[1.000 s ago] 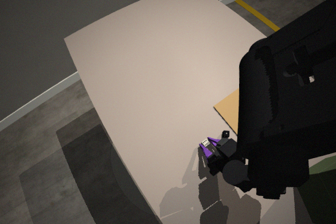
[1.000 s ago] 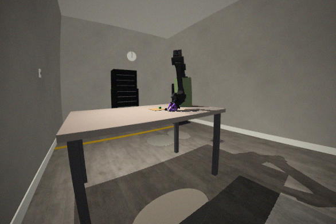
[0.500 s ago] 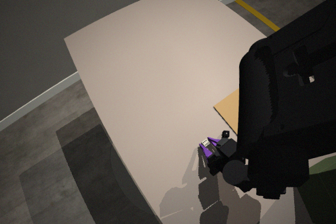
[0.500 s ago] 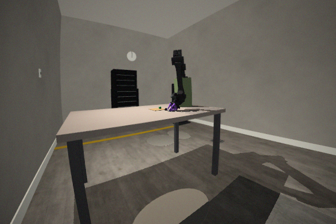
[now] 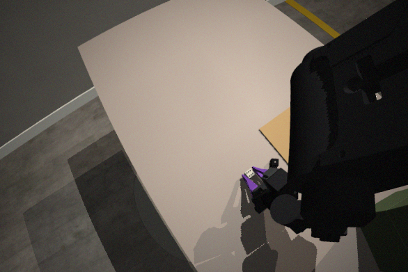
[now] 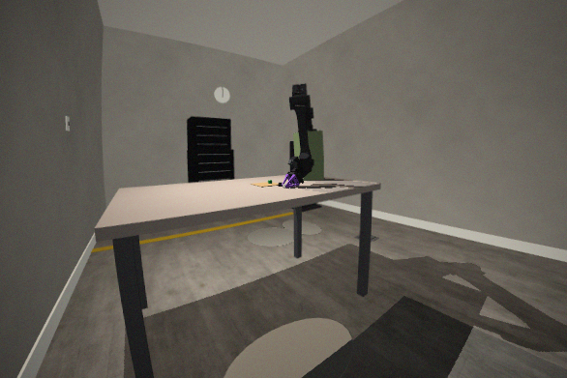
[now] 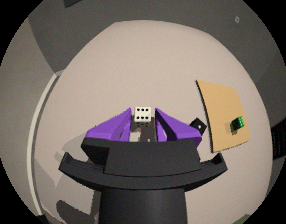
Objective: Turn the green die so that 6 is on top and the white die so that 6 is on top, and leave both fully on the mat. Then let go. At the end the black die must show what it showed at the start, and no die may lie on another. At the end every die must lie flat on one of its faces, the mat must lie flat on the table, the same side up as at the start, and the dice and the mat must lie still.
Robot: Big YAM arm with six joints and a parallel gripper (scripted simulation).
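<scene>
My hand is right at the white die. The rest, counted from my hand: black die 7 cm to the right, 2 cm behind; tan mat 18 cm to the right, 1 cm below, 1 cm ahead; green die 18 cm to the right, 2 cm behind.
</scene>
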